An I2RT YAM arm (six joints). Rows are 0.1 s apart.
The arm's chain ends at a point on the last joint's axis. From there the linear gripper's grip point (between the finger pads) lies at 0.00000 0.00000 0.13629 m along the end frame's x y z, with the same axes.
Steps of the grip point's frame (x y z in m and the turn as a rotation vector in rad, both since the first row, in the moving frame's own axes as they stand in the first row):
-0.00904, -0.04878, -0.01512, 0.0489, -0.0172, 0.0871
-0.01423, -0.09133, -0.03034, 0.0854, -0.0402, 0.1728
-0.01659, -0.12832, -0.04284, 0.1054, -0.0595, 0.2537
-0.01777, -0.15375, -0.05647, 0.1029, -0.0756, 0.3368
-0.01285, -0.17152, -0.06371, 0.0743, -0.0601, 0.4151
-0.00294, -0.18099, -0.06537, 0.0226, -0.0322, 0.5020
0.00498, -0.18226, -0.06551, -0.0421, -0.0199, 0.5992
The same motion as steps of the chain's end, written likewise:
-0.00699, -0.04202, -0.01494, 0.0489, -0.0172, 0.0871
-0.00979, -0.07929, -0.02973, 0.0854, -0.0402, 0.1728
-0.01040, -0.11312, -0.04185, 0.1054, -0.0595, 0.2537
-0.01002, -0.13831, -0.05537, 0.1029, -0.0756, 0.3368
-0.00697, -0.16002, -0.06310, 0.0743, -0.0601, 0.4151
0.00051, -0.17696, -0.06527, 0.0226, -0.0322, 0.5020
0.00920, -0.18687, -0.06537, -0.0421, -0.0199, 0.5992

